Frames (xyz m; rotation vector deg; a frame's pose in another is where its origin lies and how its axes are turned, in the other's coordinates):
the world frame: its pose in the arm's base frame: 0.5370 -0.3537 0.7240 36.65 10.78 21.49
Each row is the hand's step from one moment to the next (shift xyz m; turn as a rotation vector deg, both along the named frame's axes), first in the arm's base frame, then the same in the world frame.
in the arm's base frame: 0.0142 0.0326 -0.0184 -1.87 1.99 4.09
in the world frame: 0.0270 0.0088 -0.0282 -1.15 4.50 1.61
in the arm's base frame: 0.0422 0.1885 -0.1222 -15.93 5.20 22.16
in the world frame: 0.1203 0.0524 -0.1872 -13.77 21.91 10.10
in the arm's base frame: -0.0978 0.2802 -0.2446 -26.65 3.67 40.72
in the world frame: 0.0353 0.0846 -0.3735 -25.24 35.18 22.52
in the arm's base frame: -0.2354 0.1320 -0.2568 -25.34 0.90 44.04
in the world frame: -0.1489 0.0066 -0.3414 -25.33 34.80 27.02
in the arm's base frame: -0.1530 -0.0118 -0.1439 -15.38 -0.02 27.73
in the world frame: -0.1368 -0.0537 -0.1505 -15.65 21.32 17.50
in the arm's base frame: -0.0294 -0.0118 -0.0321 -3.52 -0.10 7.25
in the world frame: -0.0298 -0.0201 -0.0272 -3.67 5.36 4.77
